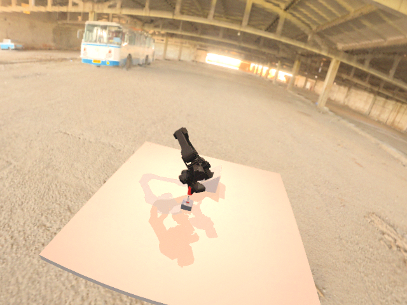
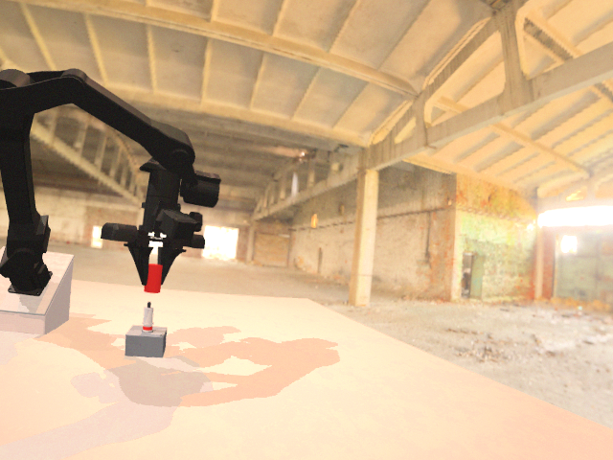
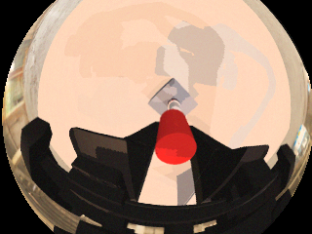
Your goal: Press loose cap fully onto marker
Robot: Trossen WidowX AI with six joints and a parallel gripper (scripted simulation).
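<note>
My gripper tip is 10 cm above the grey holder block. Also, from my gripper tip: red cap (1 cm above).
</note>
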